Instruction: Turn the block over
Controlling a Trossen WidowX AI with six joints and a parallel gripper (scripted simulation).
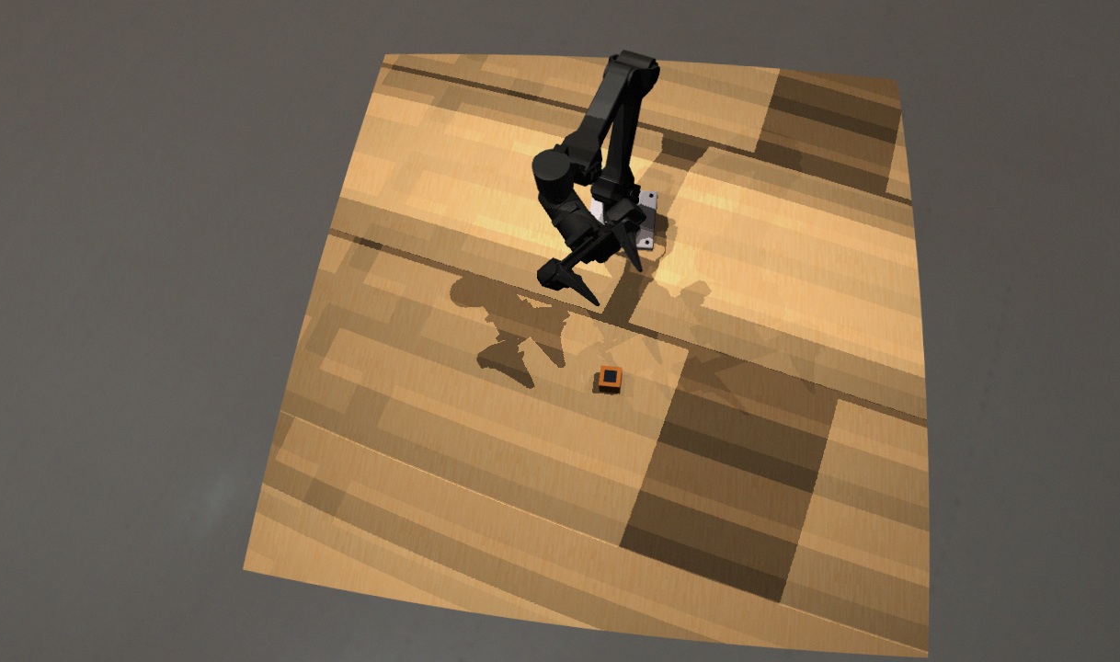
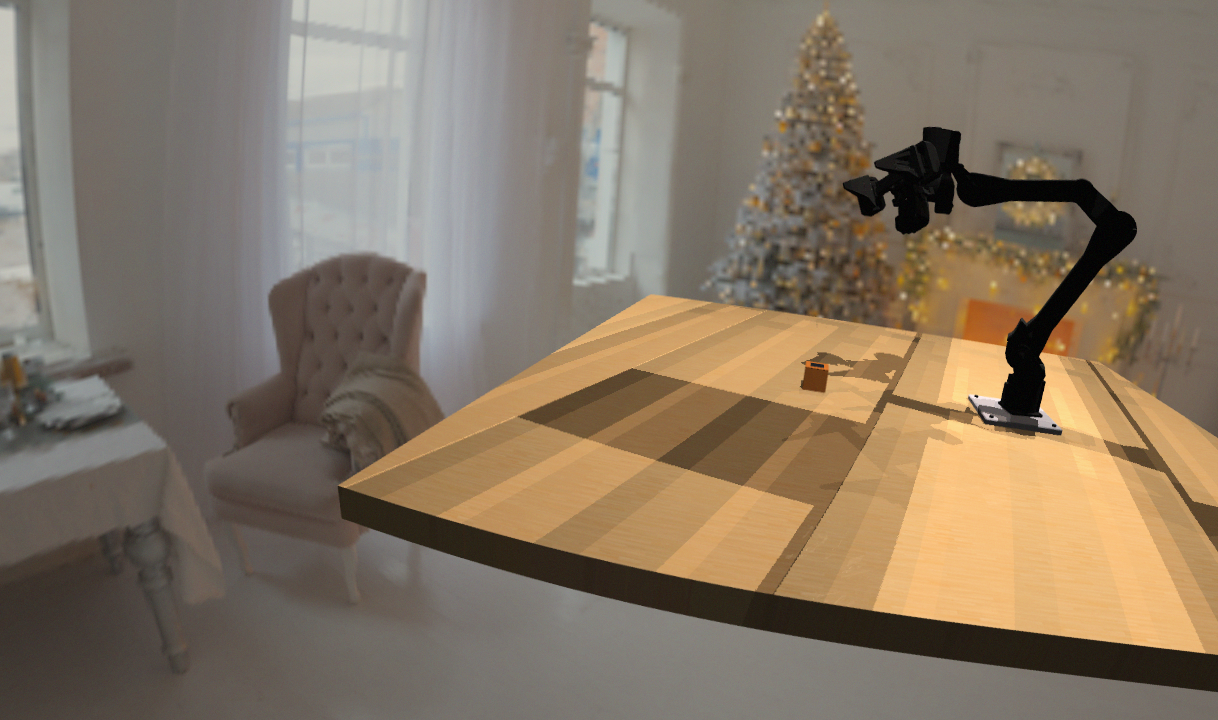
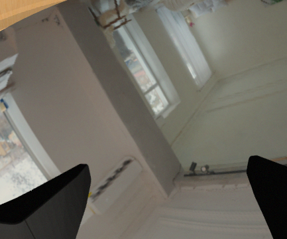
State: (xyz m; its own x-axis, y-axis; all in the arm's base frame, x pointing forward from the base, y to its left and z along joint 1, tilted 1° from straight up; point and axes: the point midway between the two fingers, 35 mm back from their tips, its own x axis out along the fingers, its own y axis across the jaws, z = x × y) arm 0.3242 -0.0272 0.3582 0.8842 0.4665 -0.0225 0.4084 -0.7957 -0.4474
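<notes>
Now: the block 30 mm ahead of my gripper tip, 20 mm to the right of it and 330 mm below it.
</notes>
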